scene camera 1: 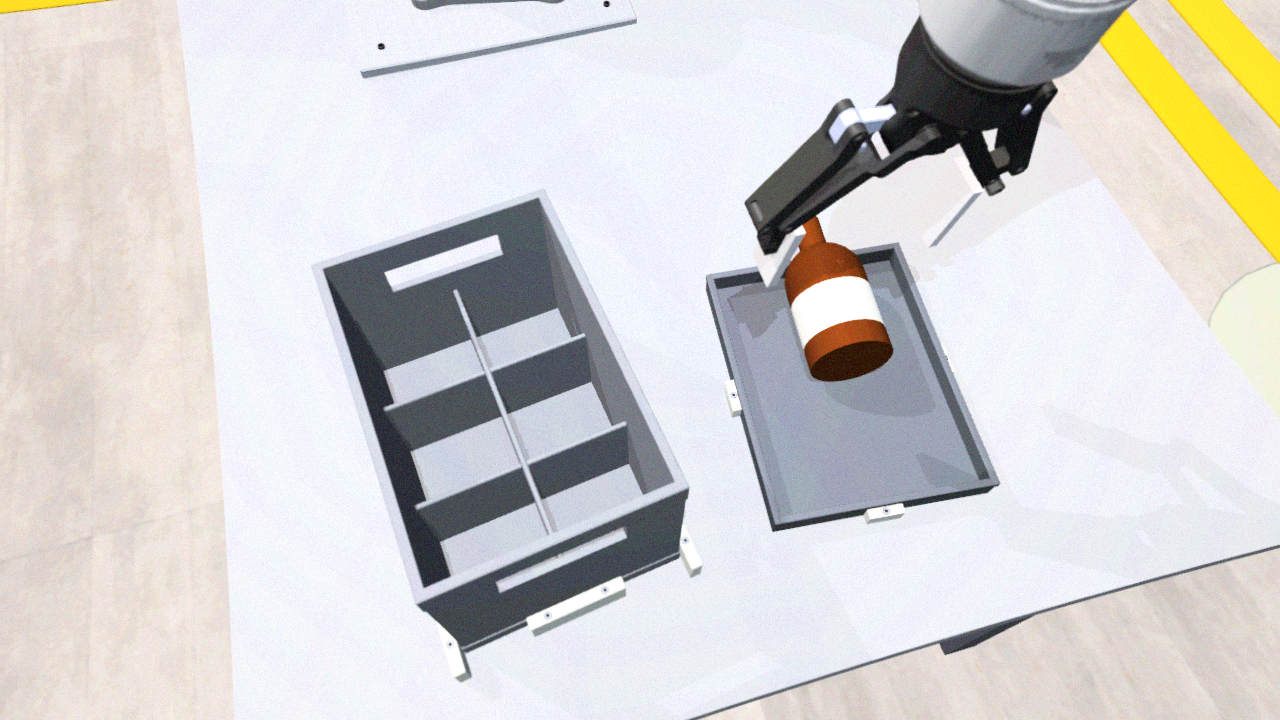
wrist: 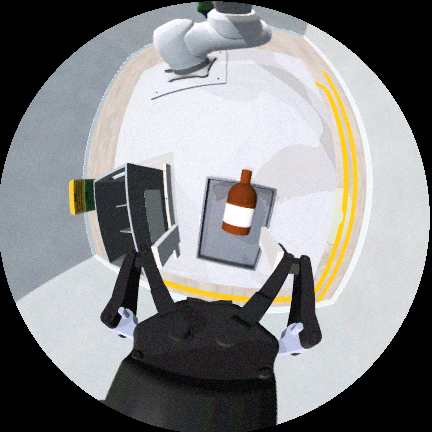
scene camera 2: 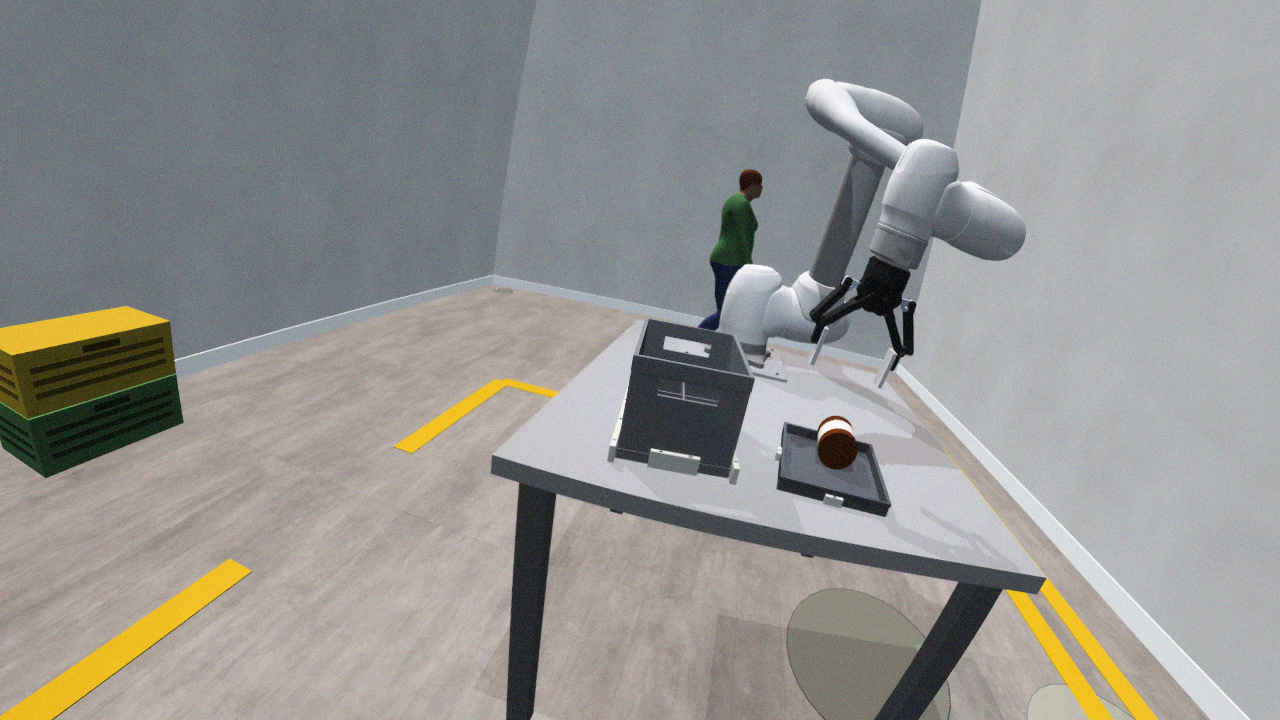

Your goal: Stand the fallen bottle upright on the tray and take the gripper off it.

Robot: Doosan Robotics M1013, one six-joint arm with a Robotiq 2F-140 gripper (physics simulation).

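Seen in the pictures: gripper, fingertip midpoint: (scene camera 1: 845, 249) (wrist: 218, 234) (scene camera 2: 844, 373); arm's base at its link origin: (wrist: 192, 67).
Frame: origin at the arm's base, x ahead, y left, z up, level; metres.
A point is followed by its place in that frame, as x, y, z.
The brown bottle (scene camera 1: 837, 302) {0.572, 0.298, 0.065} (scene camera 2: 836, 445) {0.614, 0.303, 0.039} (wrist: 239, 215) {0.567, 0.308, 0.066} with a white label lies on its side in the grey tray (scene camera 1: 859, 456) {0.688, 0.307, -0.008} (scene camera 2: 805, 470) {0.654, 0.260, -0.008} (wrist: 214, 242) {0.683, 0.262, -0.008}. Its neck points toward the robot's base and reaches over the tray's far rim. Its round bottom faces the tray's near end. My gripper (scene camera 1: 866, 240) {0.586, 0.280, 0.165} (scene camera 2: 852, 358) {0.586, 0.280, 0.165} (wrist: 218, 234) {0.586, 0.280, 0.165} is open and empty, with its fingers spread wide. It hangs above the table, apart from the bottle, higher than the tray. In scene camera 1 one finger hides part of the bottle's neck.
A tall dark divided crate (scene camera 1: 662, 537) {0.765, 0.122, 0.068} (scene camera 2: 684, 429) {0.786, 0.054, 0.058} (wrist: 150, 177) {0.528, 0.064, 0.076} stands left of the tray. Small white blocks sit against the crate and the tray. The robot's base plate (scene camera 1: 501, 40) {0.145, 0.010, -0.002} is at the table's far end. A person (scene camera 2: 735, 232) is behind the table.
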